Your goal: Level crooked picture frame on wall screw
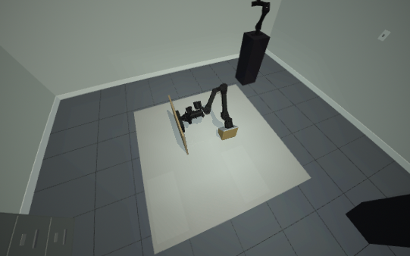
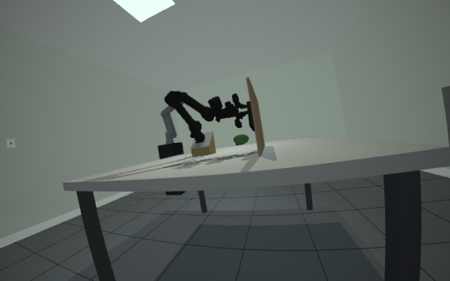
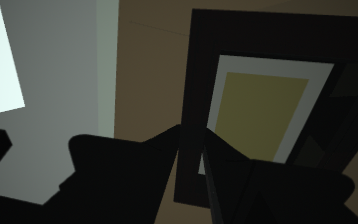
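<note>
My gripper tip is 5 cm above the picture frame and 1 cm to the left of it. Also, from my gripper tip: panel (7 cm below, 2 cm ahead).
</note>
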